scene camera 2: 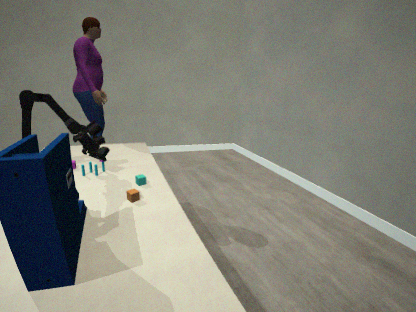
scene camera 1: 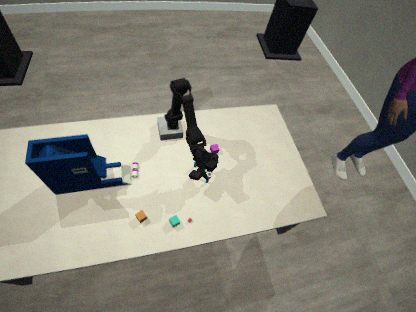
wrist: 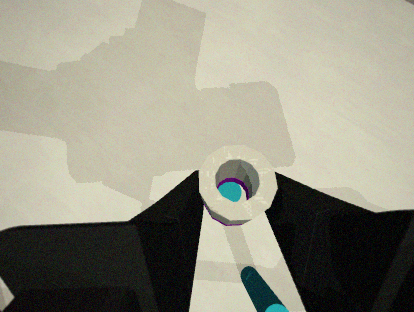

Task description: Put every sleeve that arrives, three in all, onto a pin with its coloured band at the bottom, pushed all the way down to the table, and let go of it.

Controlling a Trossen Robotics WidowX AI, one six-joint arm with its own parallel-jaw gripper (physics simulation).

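My gripper [scene camera 1: 207, 176] [scene camera 2: 101, 156] [wrist: 229, 176] is shut on a white sleeve [scene camera 1: 209, 174] [wrist: 210, 186] and holds it upright, with its purple band at the lower end. In the wrist view the top of a teal pin [wrist: 230, 191] shows through the sleeve's bore, so the sleeve is over that pin. How far down it sits I cannot tell. Another teal pin [wrist: 258, 289] [scene camera 1: 206, 181] stands just in front. Several teal pins [scene camera 2: 90, 166] stand in a row under the gripper. A second white sleeve [scene camera 1: 135, 169] with purple bands lies at the feeder's mouth.
The blue feeder [scene camera 1: 73, 161] [scene camera 2: 61, 201] stands at the table's left. A purple cube [scene camera 1: 214, 148] sits right behind the gripper. An orange cube [scene camera 1: 141, 215] [scene camera 2: 133, 195], a teal cube [scene camera 1: 174, 220] [scene camera 2: 140, 179] and a small red cube [scene camera 1: 190, 220] lie toward the front. A person [scene camera 2: 89, 71] stands beyond the table.
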